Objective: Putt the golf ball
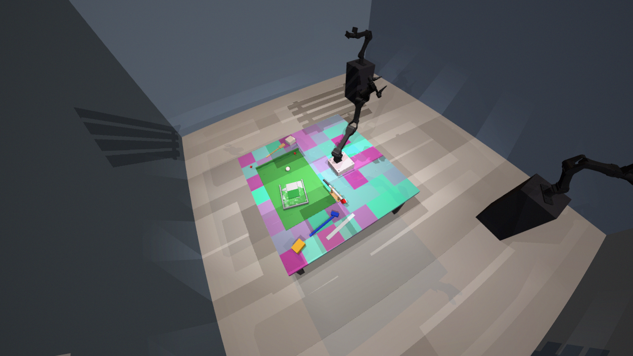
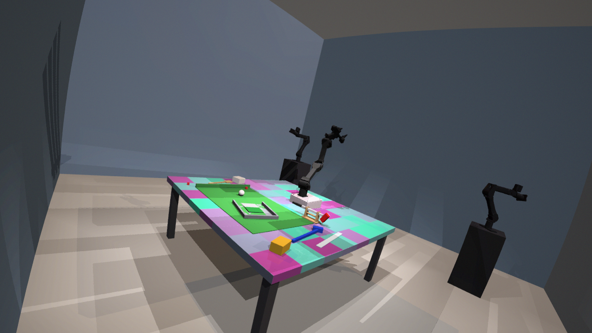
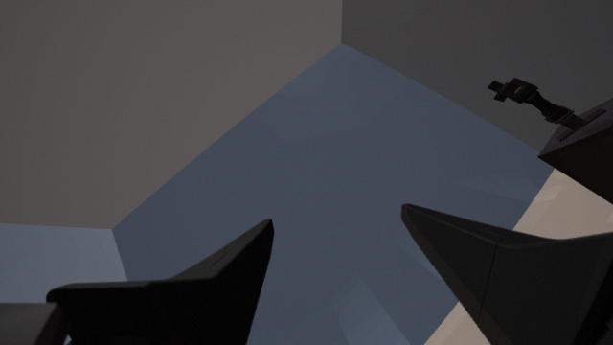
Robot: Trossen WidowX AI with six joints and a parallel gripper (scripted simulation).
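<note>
My gripper tip is now 69 cm short of the red putter, 60 cm above it and 36 cm to the right of it. Round my gripper tip: white golf ball 93 cm ahead, 64 cm below, 11 cm to the right; dark green rail 97 cm ahead, 65 cm below, 30 cm to the right; wooden rack 69 cm ahead, 63 cm below, 37 cm to the left.
</note>
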